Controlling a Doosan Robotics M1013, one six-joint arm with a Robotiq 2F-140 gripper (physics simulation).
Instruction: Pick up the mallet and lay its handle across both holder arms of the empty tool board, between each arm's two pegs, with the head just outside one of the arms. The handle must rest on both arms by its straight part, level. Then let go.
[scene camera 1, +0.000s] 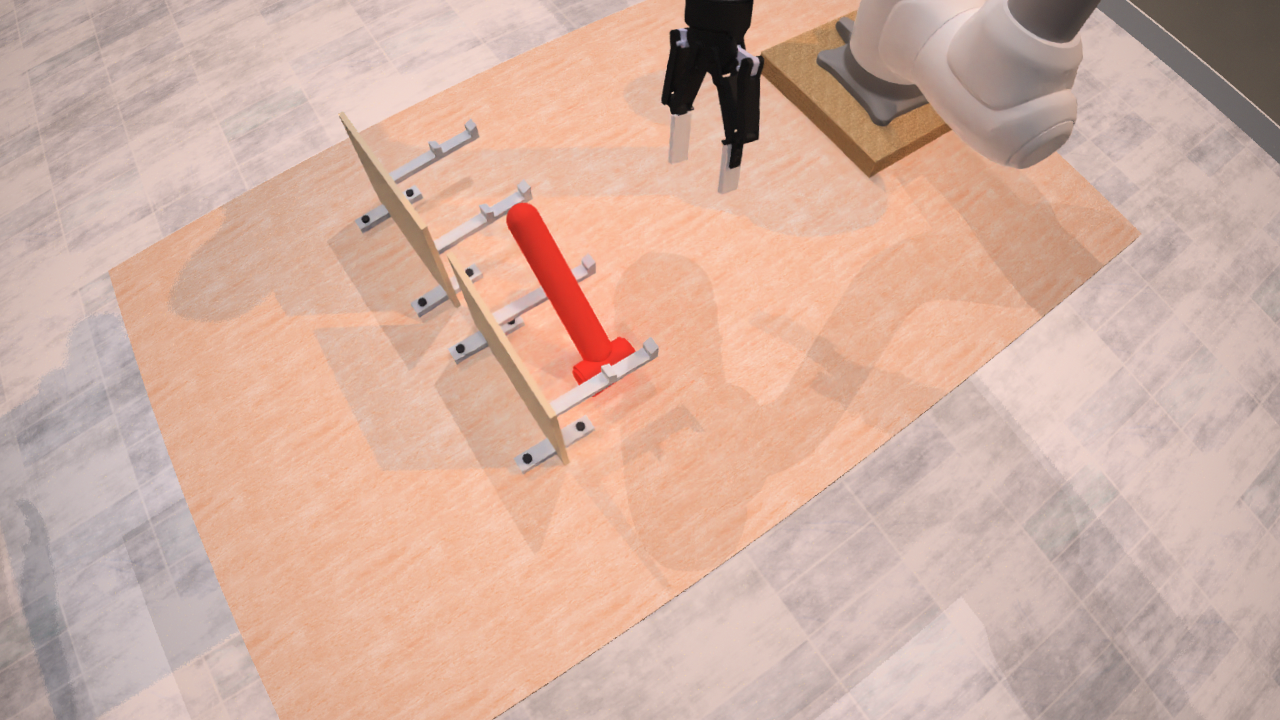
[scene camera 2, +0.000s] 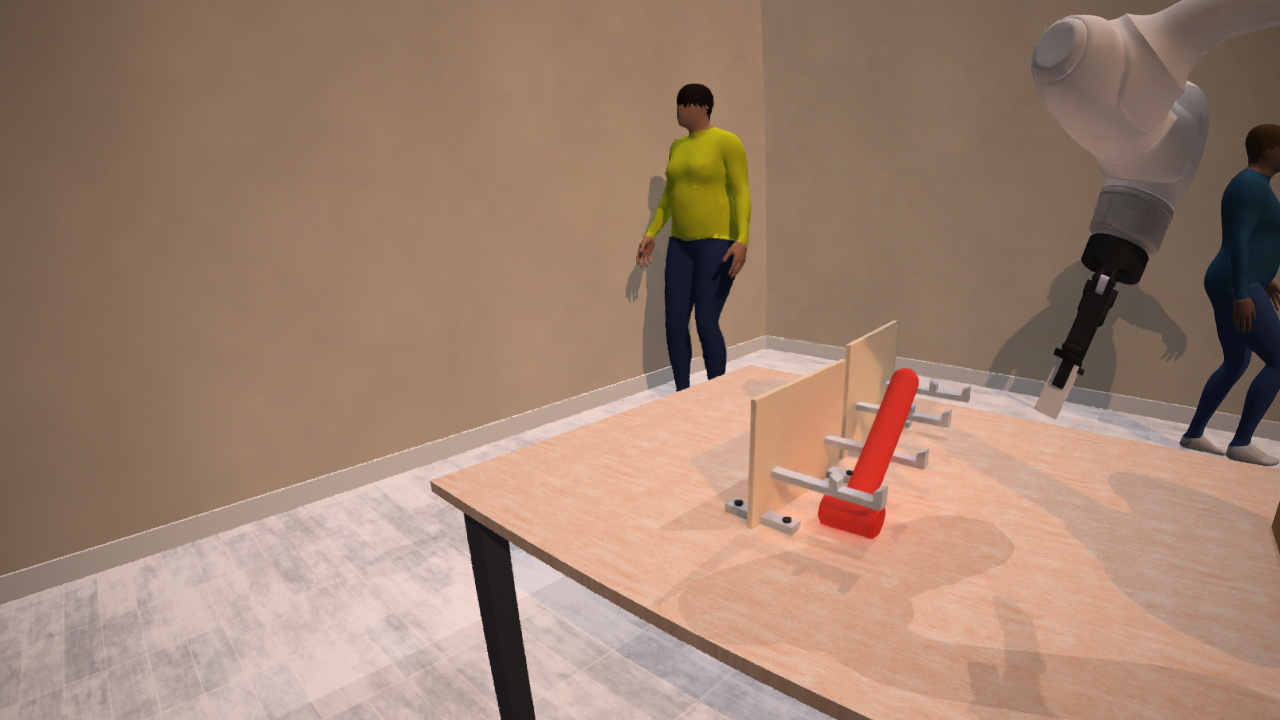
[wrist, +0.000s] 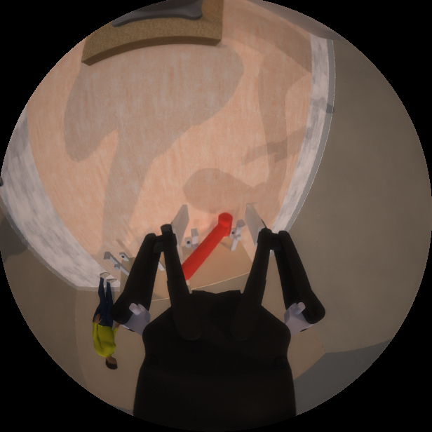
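Pixels of known places: gripper, fingertip midpoint: (scene camera 1: 702, 175) (scene camera 2: 1045, 414); arm's base, origin of the base link: (scene camera 1: 884, 76).
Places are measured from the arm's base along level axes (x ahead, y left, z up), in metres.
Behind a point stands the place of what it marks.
Note:
The red mallet (scene camera 1: 562, 291) {x 0.695, y 0.152, z 0.075 m} (scene camera 2: 883, 438) {x 0.681, y 0.158, z 0.068 m} (wrist: 202, 252) leans in the near tool board (scene camera 1: 512, 358) {x 0.795, y 0.235, z 0.141 m} (scene camera 2: 796, 438) {x 0.789, y 0.213, z 0.058 m}. Its head (scene camera 1: 617, 351) {x 0.662, y 0.230, z 0.008 m} (scene camera 2: 852, 517) {x 0.668, y 0.254, z -0.008 m} (wrist: 225, 220) is low, at the table and partly behind the outer arm (scene camera 1: 581, 392) {x 0.734, y 0.266, z 0.032 m} (scene camera 2: 801, 480) {x 0.738, y 0.274, z 0.031 m}. Its handle slopes up over the inner arm (scene camera 1: 523, 307) {x 0.742, y 0.123, z 0.032 m} (scene camera 2: 845, 445) {x 0.757, y 0.127, z 0.028 m}, its free end high; the contact there is hidden. The far tool board (scene camera 1: 393, 204) {x 0.833, y -0.089, z 0.076 m} (scene camera 2: 870, 376) {x 0.823, y -0.071, z 0.079 m} has two arms with pegs and carries no tool. My gripper (scene camera 1: 704, 170) {x 0.476, y 0.124, z 0.139 m} (scene camera 2: 1051, 402) {x 0.476, y 0.124, z 0.139 m} (wrist: 216, 211) is open and empty, well above the table and apart from the mallet, towards the robot base.
The wooden robot base (scene camera 1: 805, 71) {x 0.122, y -0.072, z 0.001 m} (wrist: 150, 35) stands on the table (scene camera 1: 358, 582) {x 1.092, y 0.324, z -0.041 m} (scene camera 2: 581, 474) {x 1.090, y 0.366, z -0.041 m} beyond my gripper. Upright pegs stick up from the arms of both boards. A person in yellow (scene camera 2: 707, 188) and a person in blue (scene camera 2: 1244, 232) stand beyond the table.

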